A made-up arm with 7 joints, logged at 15 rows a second.
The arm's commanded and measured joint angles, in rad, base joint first. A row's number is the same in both.
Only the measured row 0 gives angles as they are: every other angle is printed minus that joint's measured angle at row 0.
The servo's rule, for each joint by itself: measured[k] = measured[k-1] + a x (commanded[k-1-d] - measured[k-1]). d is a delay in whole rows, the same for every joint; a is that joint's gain. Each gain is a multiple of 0.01, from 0.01 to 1. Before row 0 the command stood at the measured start. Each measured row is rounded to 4 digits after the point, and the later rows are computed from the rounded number. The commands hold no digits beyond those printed.
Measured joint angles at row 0:
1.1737 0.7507 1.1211 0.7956 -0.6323 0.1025 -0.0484
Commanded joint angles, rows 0 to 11:
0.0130 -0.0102 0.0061 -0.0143 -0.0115 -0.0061 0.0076
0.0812 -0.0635 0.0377 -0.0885 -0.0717 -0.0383 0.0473
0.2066 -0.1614 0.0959 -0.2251 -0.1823 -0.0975 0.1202
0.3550 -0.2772 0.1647 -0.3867 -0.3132 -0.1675 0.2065
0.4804 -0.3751 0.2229 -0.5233 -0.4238 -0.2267 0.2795
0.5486 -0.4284 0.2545 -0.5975 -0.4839 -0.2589 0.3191
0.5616 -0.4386 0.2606 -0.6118 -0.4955 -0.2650 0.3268
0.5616 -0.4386 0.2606 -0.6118 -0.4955 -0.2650 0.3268
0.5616 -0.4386 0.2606 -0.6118 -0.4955 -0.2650 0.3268
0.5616 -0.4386 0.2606 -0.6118 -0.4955 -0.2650 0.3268
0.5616 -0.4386 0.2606 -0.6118 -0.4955 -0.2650 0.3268
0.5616 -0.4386 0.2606 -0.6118 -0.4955 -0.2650 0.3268
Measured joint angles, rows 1 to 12:
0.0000 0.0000 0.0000 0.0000 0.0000 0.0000 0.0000
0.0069 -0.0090 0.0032 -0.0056 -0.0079 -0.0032 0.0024
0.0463 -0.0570 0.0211 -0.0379 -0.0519 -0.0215 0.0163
0.1313 -0.1489 0.0600 -0.1109 -0.1419 -0.0610 0.0485
0.2499 -0.2618 0.1144 -0.2185 -0.2601 -0.1164 0.0975
0.3721 -0.3615 0.1708 -0.3374 -0.3731 -0.1738 0.1539
0.4656 -0.4204 0.2143 -0.4388 -0.4496 -0.2181 0.2051
0.5165 -0.4364 0.2384 -0.5063 -0.4813 -0.2425 0.2428
0.5404 -0.4383 0.2499 -0.5474 -0.4911 -0.2542 0.2688
0.5516 -0.4386 0.2555 -0.5725 -0.4941 -0.2598 0.2868
0.5569 -0.4386 0.2582 -0.5878 -0.4951 -0.2625 0.2992
0.5594 -0.4386 0.2594 -0.5972 -0.4954 -0.2638 0.3078
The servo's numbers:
d 1
a 0.53 0.88 0.52 0.39 0.69 0.52 0.31

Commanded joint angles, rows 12 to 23:
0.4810 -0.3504 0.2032 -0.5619 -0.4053 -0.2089 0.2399
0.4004 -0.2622 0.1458 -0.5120 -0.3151 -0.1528 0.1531
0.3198 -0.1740 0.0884 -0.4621 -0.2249 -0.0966 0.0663
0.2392 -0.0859 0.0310 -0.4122 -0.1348 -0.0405 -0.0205
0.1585 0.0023 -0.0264 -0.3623 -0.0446 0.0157 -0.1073
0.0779 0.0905 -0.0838 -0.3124 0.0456 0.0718 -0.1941
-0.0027 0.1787 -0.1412 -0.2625 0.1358 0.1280 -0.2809
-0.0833 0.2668 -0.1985 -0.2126 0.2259 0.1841 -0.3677
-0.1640 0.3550 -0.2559 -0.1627 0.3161 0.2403 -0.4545
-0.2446 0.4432 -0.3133 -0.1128 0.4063 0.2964 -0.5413
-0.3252 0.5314 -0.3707 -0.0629 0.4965 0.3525 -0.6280
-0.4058 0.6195 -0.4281 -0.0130 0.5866 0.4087 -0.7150
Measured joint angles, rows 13 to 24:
0.5606 -0.4386 0.2600 -0.6029 -0.4955 -0.2644 0.3137
0.5184 -0.3610 0.2305 -0.5869 -0.4333 -0.2355 0.2908
0.4559 -0.2741 0.1865 -0.5577 -0.3517 -0.1925 0.2481
0.3838 -0.1860 0.1355 -0.5204 -0.2642 -0.1426 0.1917
0.3072 -0.0979 0.0812 -0.4782 -0.1749 -0.0895 0.1259
0.2284 -0.0097 0.0252 -0.4330 -0.0850 -0.0348 0.0536
0.1486 0.0785 -0.0315 -0.3860 0.0051 0.0206 -0.0232
0.0684 0.1667 -0.0885 -0.3378 0.0953 0.0764 -0.1031
-0.0120 0.2548 -0.1457 -0.2890 0.1854 0.1324 -0.1851
-0.0926 0.3430 -0.2030 -0.2397 0.2756 0.1885 -0.2686
-0.1732 0.4312 -0.2604 -0.1902 0.3658 0.2446 -0.3531
-0.2538 0.5194 -0.3178 -0.1406 0.4560 0.3007 -0.4383

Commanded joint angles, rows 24 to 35:
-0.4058 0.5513 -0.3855 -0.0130 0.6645 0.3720 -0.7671
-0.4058 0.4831 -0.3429 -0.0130 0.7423 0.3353 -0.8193
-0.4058 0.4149 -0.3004 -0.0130 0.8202 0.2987 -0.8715
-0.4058 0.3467 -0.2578 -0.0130 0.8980 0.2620 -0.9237
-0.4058 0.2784 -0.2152 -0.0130 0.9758 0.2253 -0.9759
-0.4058 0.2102 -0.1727 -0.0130 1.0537 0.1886 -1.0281
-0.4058 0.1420 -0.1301 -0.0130 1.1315 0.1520 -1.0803
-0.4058 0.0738 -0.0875 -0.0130 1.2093 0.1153 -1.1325
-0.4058 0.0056 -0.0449 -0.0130 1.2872 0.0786 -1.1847
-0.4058 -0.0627 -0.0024 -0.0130 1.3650 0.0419 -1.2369
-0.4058 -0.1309 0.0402 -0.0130 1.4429 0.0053 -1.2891
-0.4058 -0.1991 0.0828 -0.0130 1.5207 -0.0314 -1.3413
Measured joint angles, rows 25 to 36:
-0.3344 0.6075 -0.3752 -0.0908 0.5461 0.3569 -0.5241
-0.3722 0.5580 -0.3806 -0.0605 0.6278 0.3648 -0.5994
-0.3900 0.4921 -0.3610 -0.0420 0.7068 0.3495 -0.6676
-0.3984 0.4242 -0.3295 -0.0307 0.7850 0.3231 -0.7308
-0.4023 0.3560 -0.2922 -0.0238 0.8630 0.2913 -0.7906
-0.4042 0.2877 -0.2522 -0.0196 0.9408 0.2570 -0.8480
-0.4050 0.2195 -0.2109 -0.0170 1.0187 0.2214 -0.9038
-0.4054 0.1513 -0.1689 -0.0154 1.0965 0.1853 -0.9585
-0.4056 0.0831 -0.1266 -0.0145 1.1743 0.1489 -1.0124
-0.4057 0.0149 -0.0841 -0.0139 1.2522 0.1123 -1.0658
-0.4058 -0.0534 -0.0416 -0.0135 1.3300 0.0757 -1.1188
-0.4058 -0.1216 0.0009 -0.0133 1.4079 0.0391 -1.1716

